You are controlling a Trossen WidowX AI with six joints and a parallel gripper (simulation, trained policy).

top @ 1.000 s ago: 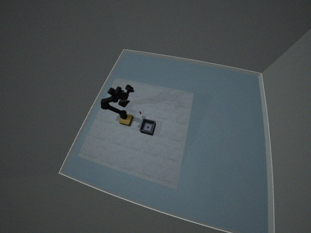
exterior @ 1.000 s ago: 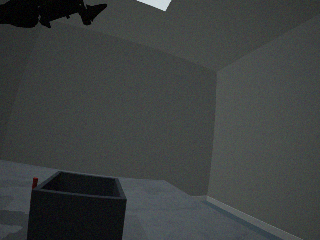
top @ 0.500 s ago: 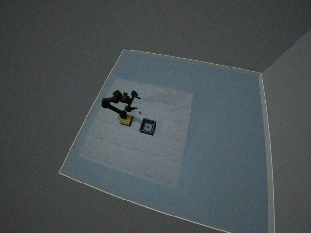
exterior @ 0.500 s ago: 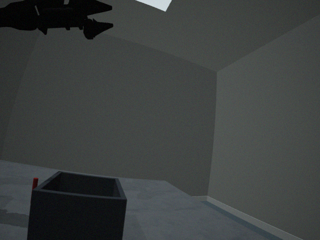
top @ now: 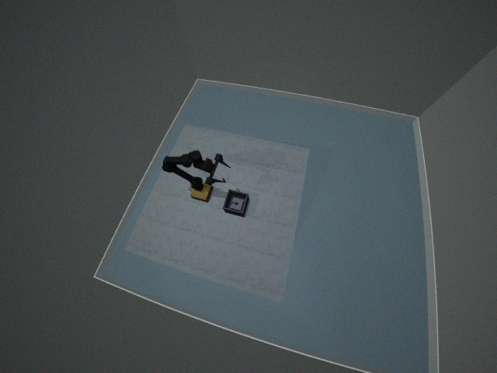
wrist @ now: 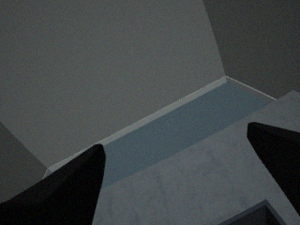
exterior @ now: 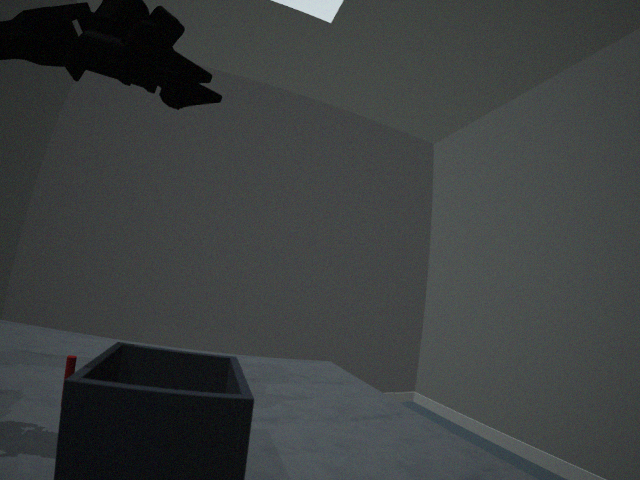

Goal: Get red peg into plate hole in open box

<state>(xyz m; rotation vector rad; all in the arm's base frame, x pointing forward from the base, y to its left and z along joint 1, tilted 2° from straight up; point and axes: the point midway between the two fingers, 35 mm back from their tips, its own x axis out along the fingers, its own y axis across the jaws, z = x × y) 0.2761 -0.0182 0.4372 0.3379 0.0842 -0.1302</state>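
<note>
Right now the red peg is 46 cm below my gripper tip, 15 cm behind it and 14 cm to the left of it. Round my gripper tip: pale plate: 45 cm below, 4 cm to the right, 2 cm ahead.
</note>
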